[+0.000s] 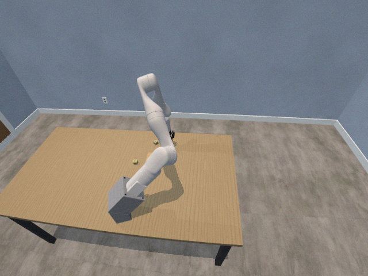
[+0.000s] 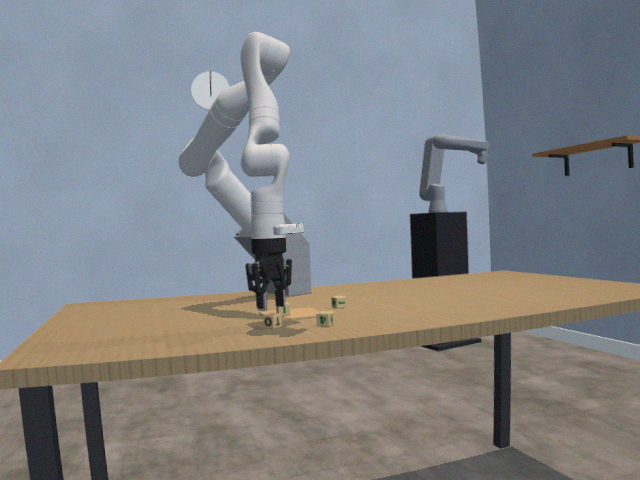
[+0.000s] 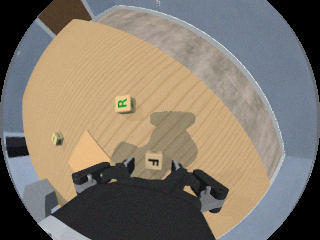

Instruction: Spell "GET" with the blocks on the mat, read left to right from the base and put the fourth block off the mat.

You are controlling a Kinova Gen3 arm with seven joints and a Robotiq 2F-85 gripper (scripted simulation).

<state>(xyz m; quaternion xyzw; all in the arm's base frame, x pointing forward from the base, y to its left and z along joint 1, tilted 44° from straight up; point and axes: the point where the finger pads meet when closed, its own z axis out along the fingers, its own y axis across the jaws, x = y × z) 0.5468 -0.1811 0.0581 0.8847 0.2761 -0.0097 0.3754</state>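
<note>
My gripper is now 40 mm above the T block. The rest, counted from my hand: G block: 120 mm behind, 80 mm to the left, 40 mm below; then mat: 130 mm behind, 110 mm to the left, 50 mm below.
</note>
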